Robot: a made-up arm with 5 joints.
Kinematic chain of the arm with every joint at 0, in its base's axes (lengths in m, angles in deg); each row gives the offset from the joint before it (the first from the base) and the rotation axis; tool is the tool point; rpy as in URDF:
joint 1: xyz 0.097 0 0.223 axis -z
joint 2: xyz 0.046 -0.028 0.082 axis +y
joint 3: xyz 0.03 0 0.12 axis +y
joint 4: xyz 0.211 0 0.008 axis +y
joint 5: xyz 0.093 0.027 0 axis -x
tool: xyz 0 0 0 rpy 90 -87.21 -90
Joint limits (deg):
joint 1: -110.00..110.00
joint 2: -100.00..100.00
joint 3: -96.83..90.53
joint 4: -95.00..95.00
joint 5: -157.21..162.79
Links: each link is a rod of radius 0.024 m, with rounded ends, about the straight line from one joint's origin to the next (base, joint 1, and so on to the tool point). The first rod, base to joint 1, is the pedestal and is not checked.
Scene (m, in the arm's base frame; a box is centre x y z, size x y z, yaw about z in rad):
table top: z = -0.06
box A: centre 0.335 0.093 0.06 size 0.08 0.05 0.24 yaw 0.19
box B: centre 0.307 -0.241 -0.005 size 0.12 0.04 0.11 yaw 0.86
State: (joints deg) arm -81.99 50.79 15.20 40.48 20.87
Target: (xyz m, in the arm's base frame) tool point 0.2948 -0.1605 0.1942
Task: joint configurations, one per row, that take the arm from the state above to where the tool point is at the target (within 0.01 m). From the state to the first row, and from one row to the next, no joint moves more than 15 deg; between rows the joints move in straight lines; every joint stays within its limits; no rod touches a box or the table.
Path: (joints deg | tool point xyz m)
1: -67.55 50.74 24.01 38.21 23.31 | 0.1685 0.1704 0.0706
2: -53.10 50.69 32.82 35.94 25.74 | 0.1842 0.1145 0.0681
3: -38.66 50.64 41.63 33.66 28.18 | 0.1780 0.0635 0.0715
4: -24.22 50.59 50.44 31.39 30.61 | 0.1544 0.0247 0.0807
5: -9.77 50.54 59.25 29.12 33.05 | 0.1205 0.0030 0.0957
6: 2.38 42.23 49.87 38.40 30.00 | 0.1856 -0.0047 0.0918
7: 14.53 33.92 40.50 47.68 26.96 | 0.2447 -0.0393 0.1080
8: 26.68 25.62 31.12 56.96 23.91 | 0.2842 -0.0952 0.1430
9: 38.83 17.31 21.74 66.23 20.87 | 0.2948 -0.1605 0.1942

